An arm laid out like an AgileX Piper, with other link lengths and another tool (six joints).
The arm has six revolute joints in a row. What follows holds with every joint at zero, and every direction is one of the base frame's.
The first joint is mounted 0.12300 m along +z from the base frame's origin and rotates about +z.
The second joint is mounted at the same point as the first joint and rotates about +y.
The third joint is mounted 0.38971 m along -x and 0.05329 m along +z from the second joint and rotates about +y.
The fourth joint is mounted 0.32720 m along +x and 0.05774 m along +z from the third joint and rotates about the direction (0.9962, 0, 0.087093).
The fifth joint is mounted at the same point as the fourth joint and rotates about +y.
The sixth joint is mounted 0.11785 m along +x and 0.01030 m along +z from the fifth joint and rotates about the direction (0.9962, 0, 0.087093).
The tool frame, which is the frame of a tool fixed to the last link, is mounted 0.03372 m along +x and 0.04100 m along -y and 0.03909 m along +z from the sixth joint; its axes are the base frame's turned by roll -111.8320, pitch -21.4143 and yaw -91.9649 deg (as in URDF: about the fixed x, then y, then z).
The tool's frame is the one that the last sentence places.
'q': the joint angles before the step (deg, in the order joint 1, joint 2, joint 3, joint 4, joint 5, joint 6). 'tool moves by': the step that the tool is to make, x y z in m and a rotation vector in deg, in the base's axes. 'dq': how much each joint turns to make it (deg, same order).
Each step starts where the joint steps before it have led.
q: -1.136, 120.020, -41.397, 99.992, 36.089, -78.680
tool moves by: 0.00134, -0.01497, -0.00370, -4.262, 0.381, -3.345
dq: -0.001, 0.046, 0.000, 3.161, -4.985, -1.382
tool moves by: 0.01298, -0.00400, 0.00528, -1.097, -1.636, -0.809
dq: 0.001, 0.000, -1.598, 1.063, -1.206, -0.699
